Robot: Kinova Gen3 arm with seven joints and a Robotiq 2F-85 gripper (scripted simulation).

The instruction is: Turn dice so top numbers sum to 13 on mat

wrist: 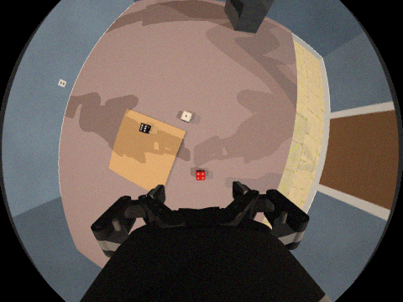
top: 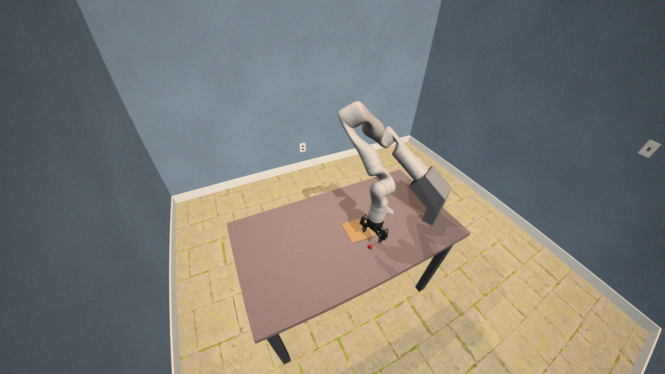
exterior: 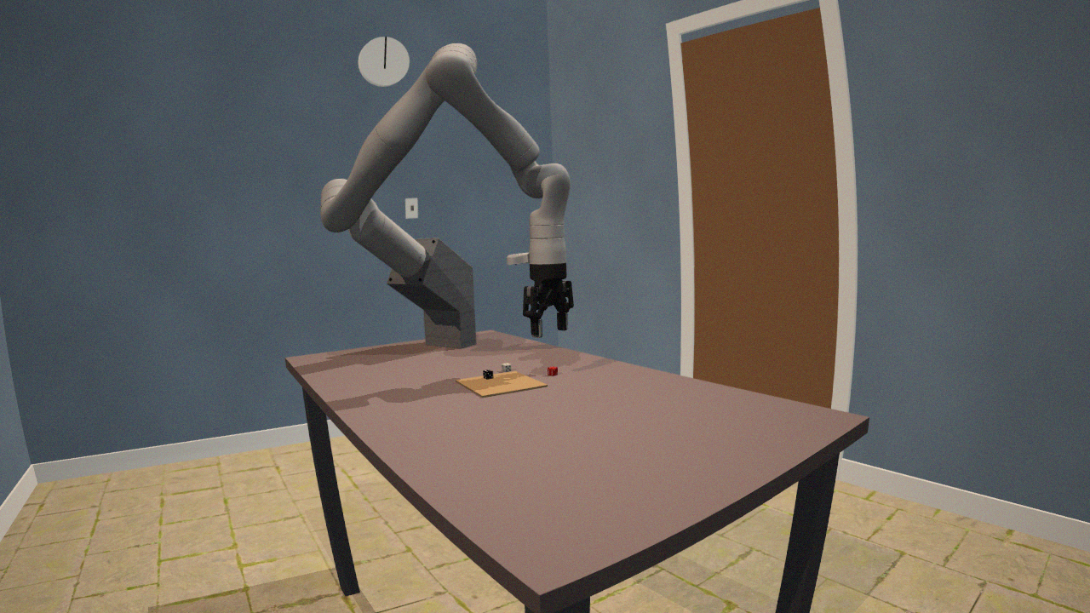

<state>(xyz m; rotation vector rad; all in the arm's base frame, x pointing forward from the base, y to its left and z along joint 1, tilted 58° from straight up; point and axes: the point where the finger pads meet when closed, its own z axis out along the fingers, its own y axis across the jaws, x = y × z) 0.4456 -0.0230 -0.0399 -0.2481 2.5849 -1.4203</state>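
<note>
Now: the red die 9 cm below my hand. Also, from my hand: tan mat: 4 cm behind, 11 cm to the right, 9 cm below.
</note>
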